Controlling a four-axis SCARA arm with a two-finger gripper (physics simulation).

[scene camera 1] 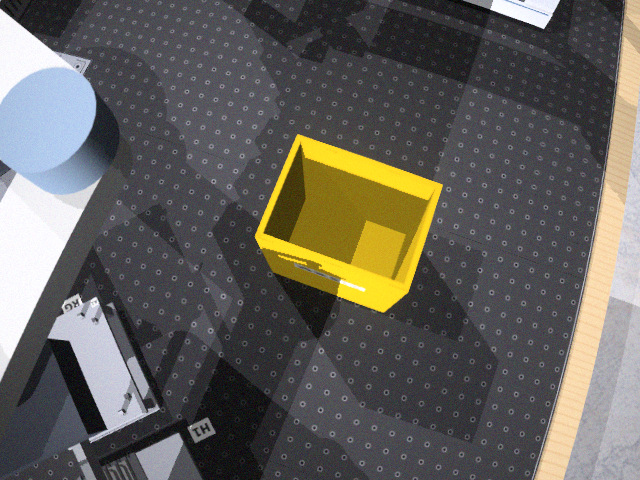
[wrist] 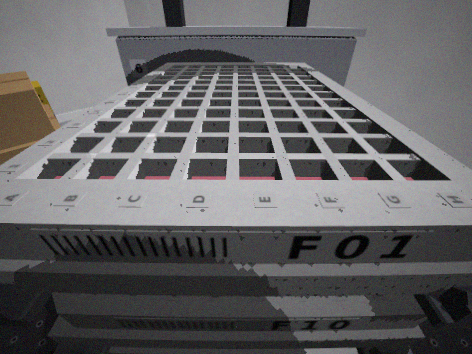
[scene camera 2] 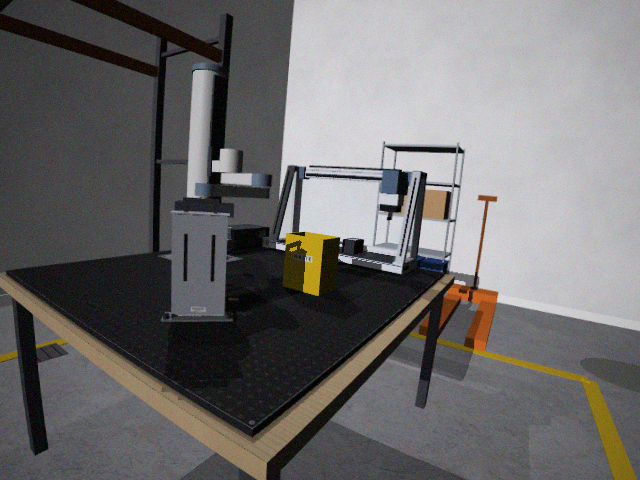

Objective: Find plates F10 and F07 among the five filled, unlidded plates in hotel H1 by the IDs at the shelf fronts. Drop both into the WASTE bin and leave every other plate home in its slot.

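Frame: origin at the arm's base, x ahead, y right, z down, level; millimetres.
Where they show: gripper, between the fingertips: (wrist: 236, 119).
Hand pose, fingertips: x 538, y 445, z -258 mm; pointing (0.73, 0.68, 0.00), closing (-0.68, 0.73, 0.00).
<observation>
Things, the pixels of their top centre, and the offset from my fingertips. "*": a spot on its surface instead.
- plate F10, centre of its top: (wrist: 236, 156) dx -17, dy -16, dz +8 mm
- Hotel H1's back panel, a spot on its surface: (wrist: 327, 52) * dx -7, dy +67, dz -26 mm
- yellow WASTE bin, centre of its top: (scene camera 1: 350, 209) (scene camera 2: 313, 235) dx +108, dy -419, dz +46 mm
- grey nest marked RG, centre of its top: (scene camera 1: 77, 373) dx -155, dy -144, dz +176 mm
- H1 label, a spot on its surface: (scene camera 1: 201, 429) * dx +8, dy -127, dz +246 mm
In the wrist view, plate F01 (wrist: 230, 215) fills the middle, unlidded, with red in its front wells. Below it is the front of plate F10 (wrist: 250, 326), partly shaded. Hotel H1's back panel (wrist: 327, 52) stands behind F01. Plates E07, E10 and F07 cannot be read. My gripper is at the hotel, below F01's top face. It looks shut on plate F10, seated at its shelf; the fingertips and their contact are hidden under F01. The yellow WASTE bin (scene camera 1: 367, 165) (scene camera 2: 328, 266) stands on the table, with no plate visible inside.
A grey nest marked RG (scene camera 1: 98, 372) stands beside the hotel, near the H1 label (scene camera 1: 201, 429). The arm's blue-capped joint (scene camera 1: 49, 118) hangs over the left of the table. The arm's grey pedestal (scene camera 2: 199, 273) and a gantry machine (scene camera 2: 343, 173) flank the bin.
</observation>
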